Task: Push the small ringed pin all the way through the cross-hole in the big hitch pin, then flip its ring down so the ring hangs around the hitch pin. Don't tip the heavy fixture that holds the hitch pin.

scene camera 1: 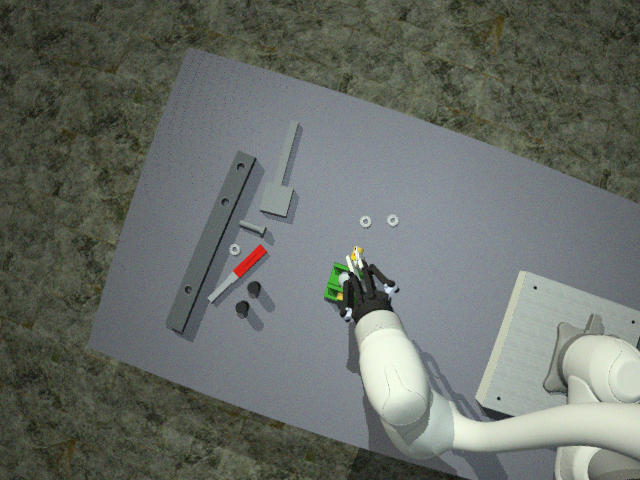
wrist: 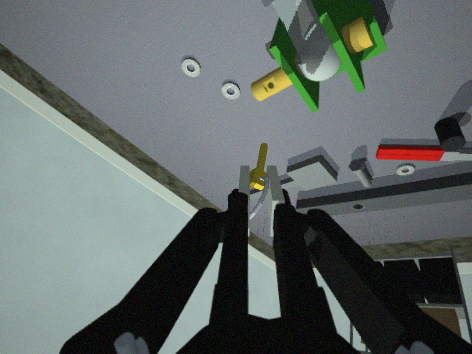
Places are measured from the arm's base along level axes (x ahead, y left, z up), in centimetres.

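Pixels of known places: gripper, between the fingertips: (scene camera 1: 354,257) (wrist: 257,179); arm's base, origin of its link: (scene camera 1: 581,362).
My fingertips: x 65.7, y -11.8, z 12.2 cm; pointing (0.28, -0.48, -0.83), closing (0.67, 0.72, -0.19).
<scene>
For each thing: its top centre in the pictures, then the offset to it from my fingertips. "pt": a spot on its surface instead.
- small ringed pin, a spot on its surface: (wrist: 262,156) pt dx -0.6, dy +0.6, dz -2.1 cm
- big yellow hitch pin, a spot on its surface: (wrist: 280,79) pt dx -1.2, dy +1.4, dz -13.1 cm
- green fixture, centre of its top: (wrist: 300,65) (scene camera 1: 355,277) dx -1.9, dy +4.8, dz -11.6 cm
- grey ball, centre of its top: (wrist: 318,69) (scene camera 1: 348,280) dx -0.5, dy +5.9, dz -11.8 cm
- red-handled tool, centre of its top: (wrist: 442,156) (scene camera 1: 235,274) dx +27.9, dy +12.2, dz -19.5 cm
- bolt, centre of its top: (wrist: 362,180) (scene camera 1: 251,226) dx +26.9, dy -0.9, dz -18.1 cm
- hammer-like tool, centre of its top: (wrist: 277,188) (scene camera 1: 285,166) dx +22.6, dy -18.2, dz -19.0 cm
- long bar, centre of its top: (wrist: 416,199) (scene camera 1: 208,241) dx +36.9, dy +5.7, dz -18.1 cm
The gripper (scene camera 1: 355,260) (wrist: 258,175) is shut on the small ringed pin (wrist: 262,156), whose yellow shaft points away past the fingertips. Its thin grey ring (wrist: 258,206) hangs between the fingers. The big yellow hitch pin (scene camera 1: 357,253) (wrist: 280,79) lies across the green fixture (scene camera 1: 334,273) (wrist: 300,75), with its cross-hole showing near the protruding end in the wrist view. The small pin's tip shows apart from that hole. The fixture stands on the table, partly behind the gripper in the scene view. In the scene view I cannot tell the small pin from the hitch pin end.
A grey ball (scene camera 1: 344,279) (wrist: 322,67) sits between the fixture's walls. Washers (scene camera 1: 365,221) (scene camera 1: 392,220) lie beyond the gripper. A red-handled tool (scene camera 1: 249,260), a bolt (scene camera 1: 252,227), black pegs (scene camera 1: 253,288) (scene camera 1: 241,308), a hammer-like tool (scene camera 1: 278,199) and a long bar (scene camera 1: 210,242) lie left.
</scene>
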